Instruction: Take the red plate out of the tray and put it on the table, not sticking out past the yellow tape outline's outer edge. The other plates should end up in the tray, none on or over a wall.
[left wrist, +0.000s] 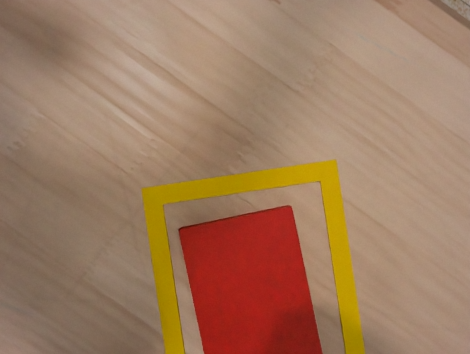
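Frame: origin at the left arm's base, x ahead, y left, z up, level; millimetres.
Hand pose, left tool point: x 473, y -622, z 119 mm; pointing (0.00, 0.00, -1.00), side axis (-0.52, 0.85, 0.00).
Things, the pixels of their top centre, and the offset from my left tool point. "pt": a spot on its surface instead. Level surfaces: height alone.
- red plate, top centre: (251, 299) dy +10, dx +9, dz -108 mm
- yellow tape outline, surface spot: (240, 181) pt dy -39, dx -52, dz -118 mm
- wooden table top, surface height: dz -119 mm
The red plate (252, 275) lies flat on the table inside the yellow tape outline (240, 181) in the left wrist view. It is turned slightly against the outline, and its far left corner is close to the left strip. The far edge and both long sides that show are within the tape. The near end of the plate and of the outline is cut off by the bottom of the view. My left suction cup does not show; the plate lies away below the wrist, not held by it, with a soft shadow on its lower right. My right suction cup, the tray and the other plates do not show.
The wooden table top (150, 100) surrounds the outline. The table's edge crosses the top right corner of the view, with a pale speckled surface beyond it. Soft shadows lie on the wood at the upper left and upper middle.
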